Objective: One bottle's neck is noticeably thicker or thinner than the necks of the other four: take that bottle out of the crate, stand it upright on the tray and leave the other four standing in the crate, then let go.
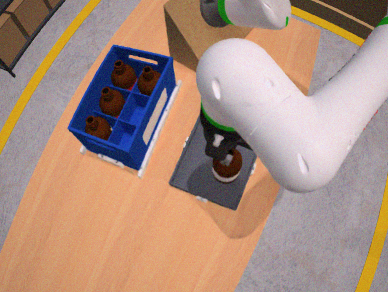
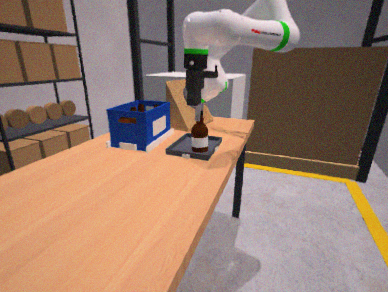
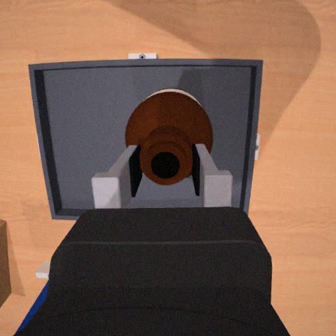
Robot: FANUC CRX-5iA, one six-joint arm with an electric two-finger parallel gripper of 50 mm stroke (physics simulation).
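Frame: origin at the arm's base, x ahead, y left, z up, level; metres.
Seen in the pictures: gripper, between the fingertips: [image 1: 227, 154] [image 2: 198, 119]; arm's base, origin of its link: [image 1: 216, 6].
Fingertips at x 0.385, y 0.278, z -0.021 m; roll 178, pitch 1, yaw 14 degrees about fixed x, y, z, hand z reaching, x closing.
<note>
Offsets run from my fingertips to a thing's middle. "spot": to the spot under its first point. Level surfaces: height alone.
A brown bottle with a white label @(dy +0.005, dx -0.002, dz -0.059 m) [image 1: 227, 169] [image 2: 200, 131] [image 3: 169, 112] is upright within the grey tray @(spot: dy -0.064, dx +0.052, dz -0.138 m) [image 1: 192, 172] [image 2: 178, 145] [image 3: 80, 125]. Its base looks level with the tray floor; exact contact is hard to tell. My gripper [image 1: 228, 157] [image 2: 200, 113] [image 3: 166, 160] is shut on this bottle's neck from above, one finger on each side. The blue crate @(dy -0.307, dx +0.024, dz -0.055 m) [image 1: 107, 150] [image 2: 125, 131] holds several other brown bottles, among them one at the back left [image 1: 122, 79], one at the back right [image 1: 148, 85] and one at the front left [image 1: 97, 128]. Two crate compartments on the right side are empty.
The crate stands left of the tray in white brackets. A brown box-like block [image 1: 182, 37] [image 2: 175, 102] [image 3: 3, 260] stands behind the crate and tray. The arm [image 1: 260, 105] [image 2: 225, 35] reaches over the tray. White clips sit at the tray's edges on the wooden table @(dz -0.143 m) [image 1: 125, 230] [image 2: 125, 200].
</note>
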